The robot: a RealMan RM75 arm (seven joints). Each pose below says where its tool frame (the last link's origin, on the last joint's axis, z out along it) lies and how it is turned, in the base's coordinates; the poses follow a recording.
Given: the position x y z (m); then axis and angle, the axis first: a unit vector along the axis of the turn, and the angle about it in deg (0 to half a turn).
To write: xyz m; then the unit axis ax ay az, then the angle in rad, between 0 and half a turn. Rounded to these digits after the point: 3 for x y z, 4 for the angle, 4 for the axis.
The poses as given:
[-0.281, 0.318, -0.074, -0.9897, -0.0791, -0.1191, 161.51]
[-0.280, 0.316, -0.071, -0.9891, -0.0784, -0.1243, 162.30]
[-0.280, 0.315, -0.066, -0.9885, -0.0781, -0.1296, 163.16]
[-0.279, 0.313, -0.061, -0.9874, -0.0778, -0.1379, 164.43]
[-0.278, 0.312, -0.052, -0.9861, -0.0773, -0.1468, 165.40]
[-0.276, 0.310, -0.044, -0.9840, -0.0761, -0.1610, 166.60]
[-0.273, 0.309, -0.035, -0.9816, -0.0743, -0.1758, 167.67]
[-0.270, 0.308, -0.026, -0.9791, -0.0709, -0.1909, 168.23]
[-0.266, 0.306, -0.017, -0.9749, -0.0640, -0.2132, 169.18]
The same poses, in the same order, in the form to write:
[-0.281, 0.318, -0.074, -0.9897, -0.0791, -0.1191, 2.8189]
[-0.280, 0.316, -0.071, -0.9891, -0.0784, -0.1243, 2.8327]
[-0.280, 0.315, -0.066, -0.9885, -0.0781, -0.1296, 2.8477]
[-0.279, 0.313, -0.061, -0.9874, -0.0778, -0.1379, 2.8698]
[-0.278, 0.312, -0.052, -0.9861, -0.0773, -0.1468, 2.8868]
[-0.276, 0.310, -0.044, -0.9840, -0.0761, -0.1610, 2.9077]
[-0.273, 0.309, -0.035, -0.9816, -0.0743, -0.1758, 2.9264]
[-0.270, 0.308, -0.026, -0.9790, -0.0709, -0.1909, 2.9362]
[-0.266, 0.306, -0.017, -0.9749, -0.0640, -0.2132, 2.9527]

